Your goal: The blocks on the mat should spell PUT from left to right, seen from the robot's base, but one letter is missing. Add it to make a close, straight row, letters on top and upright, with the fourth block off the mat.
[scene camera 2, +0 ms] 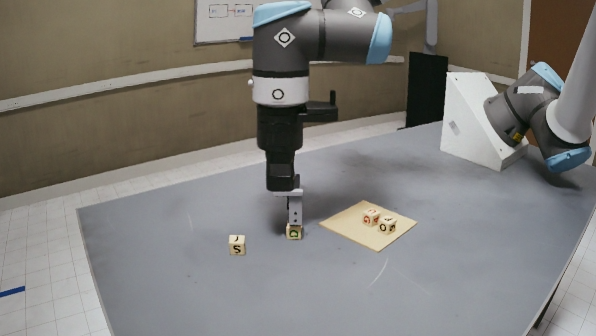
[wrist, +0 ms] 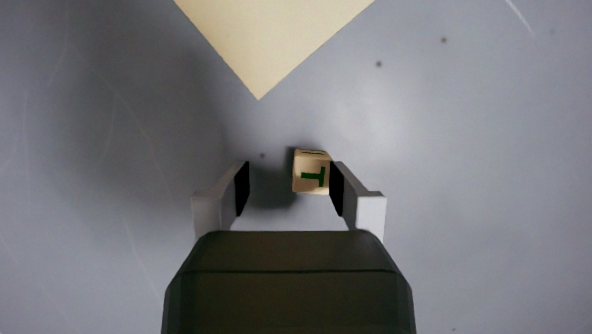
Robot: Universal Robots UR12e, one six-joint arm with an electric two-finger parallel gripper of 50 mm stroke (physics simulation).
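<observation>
My gripper (scene camera 2: 294,223) (wrist: 289,178) is open, pointing down over the block with the green T on top (scene camera 2: 294,233) (wrist: 311,174). That block stands on the table between the finger lines, close to the right finger in the wrist view and well apart from the left one. A green letter shows on its side in the scene view; the near finger hides its top there. The block with red letters, the U block (scene camera 2: 371,217), and the black-lettered P block (scene camera 2: 386,225) stand close together on the mat (scene camera 2: 345,224) (wrist: 265,45). Their top letters are small and hard to read.
A fourth block (scene camera 2: 237,245), with a black J on top and S on its side, stands on the table off the mat, left of the T block in the scene view. The white robot base mount (scene camera 2: 472,117) stands at the back right of the table.
</observation>
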